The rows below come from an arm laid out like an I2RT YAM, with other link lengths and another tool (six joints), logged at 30 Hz.
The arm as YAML. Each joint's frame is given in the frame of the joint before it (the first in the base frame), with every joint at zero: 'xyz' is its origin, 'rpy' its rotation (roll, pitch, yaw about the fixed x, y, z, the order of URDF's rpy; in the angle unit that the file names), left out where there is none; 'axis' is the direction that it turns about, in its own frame. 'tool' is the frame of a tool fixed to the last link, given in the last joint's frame.
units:
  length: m
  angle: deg
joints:
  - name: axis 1
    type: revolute
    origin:
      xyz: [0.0, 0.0, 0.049]
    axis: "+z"
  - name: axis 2
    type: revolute
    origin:
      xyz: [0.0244, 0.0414, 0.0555]
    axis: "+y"
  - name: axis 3
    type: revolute
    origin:
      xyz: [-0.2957, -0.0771, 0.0]
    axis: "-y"
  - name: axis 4
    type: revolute
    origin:
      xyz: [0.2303, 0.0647, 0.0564]
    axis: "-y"
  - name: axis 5
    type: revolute
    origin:
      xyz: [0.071, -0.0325, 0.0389]
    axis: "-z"
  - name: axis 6
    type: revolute
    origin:
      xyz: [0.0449, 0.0, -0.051]
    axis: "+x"
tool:
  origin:
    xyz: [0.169, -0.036, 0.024]
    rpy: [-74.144, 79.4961, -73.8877]
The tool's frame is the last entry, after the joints.
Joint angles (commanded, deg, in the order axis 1, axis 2, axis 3, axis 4, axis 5, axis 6), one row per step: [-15.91, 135.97, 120.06, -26.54, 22.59, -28.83]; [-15.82, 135.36, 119.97, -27.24, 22.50, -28.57]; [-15.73, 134.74, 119.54, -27.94, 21.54, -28.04]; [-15.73, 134.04, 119.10, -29.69, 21.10, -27.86]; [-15.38, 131.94, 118.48, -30.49, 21.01, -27.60]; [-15.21, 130.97, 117.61, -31.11, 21.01, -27.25]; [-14.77, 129.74, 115.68, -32.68, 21.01, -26.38]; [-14.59, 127.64, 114.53, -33.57, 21.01, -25.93]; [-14.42, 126.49, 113.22, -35.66, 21.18, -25.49]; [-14.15, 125.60, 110.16, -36.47, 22.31, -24.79]
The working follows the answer.
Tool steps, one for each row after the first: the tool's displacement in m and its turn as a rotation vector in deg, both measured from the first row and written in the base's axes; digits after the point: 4 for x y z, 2 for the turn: [-0.0020, 0.0018, 0.0036, 0.25, 0.01, -0.01]; [-0.0034, 0.0063, 0.0036, 1.31, 0.04, 0.45]; [-0.0091, 0.0093, 0.0013, 2.11, 1.29, 0.64]; [-0.0131, 0.0148, 0.0171, 2.12, 0.49, 0.90]; [-0.0176, 0.0179, 0.0190, 2.46, 0.80, 0.84]; [-0.0272, 0.0251, 0.0121, 3.53, 2.54, 0.67]; [-0.0346, 0.0289, 0.0229, 3.75, 2.24, 0.56]; [-0.0458, 0.0328, 0.0184, 4.43, 4.22, 0.26]; [-0.0602, 0.0352, 0.0039, 4.70, 6.93, -0.79]
Tool pose at each row, in the base's axes (x y z in m, rotation vector in deg; rounded; the steps above come from the unrounded poses): [0.6294, -0.2877, 0.1445, -16.85, 135.68, -51.71]; [0.6274, -0.2858, 0.1481, -16.75, 135.78, -51.41]; [0.6260, -0.2813, 0.1481, -16.88, 136.05, -49.92]; [0.6203, -0.2783, 0.1458, -17.42, 137.43, -48.91]; [0.6163, -0.2728, 0.1616, -17.30, 136.60, -48.74]; [0.6118, -0.2698, 0.1634, -17.26, 137.04, -48.38]; [0.6022, -0.2625, 0.1566, -17.53, 139.07, -47.21]; [0.5947, -0.2588, 0.1674, -17.16, 138.92, -46.98]; [0.5836, -0.2548, 0.1629, -17.56, 141.07, -46.33]; [0.5692, -0.2524, 0.1484, -17.63, 144.03, -46.53]

